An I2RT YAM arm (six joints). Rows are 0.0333 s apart.
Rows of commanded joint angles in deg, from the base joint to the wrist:
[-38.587, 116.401, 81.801, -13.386, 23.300, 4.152]
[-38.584, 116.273, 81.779, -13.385, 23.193, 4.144]
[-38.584, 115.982, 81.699, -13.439, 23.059, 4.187]
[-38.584, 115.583, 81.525, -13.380, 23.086, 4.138]
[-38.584, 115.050, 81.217, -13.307, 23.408, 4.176]
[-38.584, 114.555, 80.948, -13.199, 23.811, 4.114]
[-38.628, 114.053, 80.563, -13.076, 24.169, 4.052]
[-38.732, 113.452, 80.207, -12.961, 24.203, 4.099]
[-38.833, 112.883, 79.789, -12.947, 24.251, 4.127]
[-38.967, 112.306, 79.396, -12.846, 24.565, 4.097]
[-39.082, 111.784, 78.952, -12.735, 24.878, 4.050]
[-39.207, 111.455, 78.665, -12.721, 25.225, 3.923]
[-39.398, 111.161, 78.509, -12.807, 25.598, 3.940]
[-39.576, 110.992, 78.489, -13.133, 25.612, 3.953]
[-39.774, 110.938, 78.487, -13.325, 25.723, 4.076]
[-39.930, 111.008, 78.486, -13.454, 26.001, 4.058]
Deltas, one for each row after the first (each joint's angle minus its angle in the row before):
[0.003, -0.128, -0.022, 0.001, -0.107, -0.008]
[0.000, -0.291, -0.080, -0.054, -0.134, 0.043]
[0.000, -0.399, -0.174, 0.059, 0.027, -0.049]
[0.000, -0.533, -0.308, 0.073, 0.322, 0.038]
[0.000, -0.495, -0.269, 0.108, 0.403, -0.062]
[-0.044, -0.502, -0.385, 0.123, 0.358, -0.062]
[-0.104, -0.601, -0.356, 0.115, 0.034, 0.047]
[-0.101, -0.569, -0.418, 0.014, 0.048, 0.028]
[-0.134, -0.577, -0.393, 0.101, 0.314, -0.030]
[-0.115, -0.522, -0.444, 0.111, 0.313, -0.047]
[-0.125, -0.329, -0.287, 0.014, 0.347, -0.127]
[-0.191, -0.294, -0.156, -0.086, 0.373, 0.017]
[-0.178, -0.169, -0.020, -0.326, 0.014, 0.013]
[-0.198, -0.054, -0.002, -0.192, 0.111, 0.123]
[-0.156, 0.070, -0.001, -0.129, 0.278, -0.018]

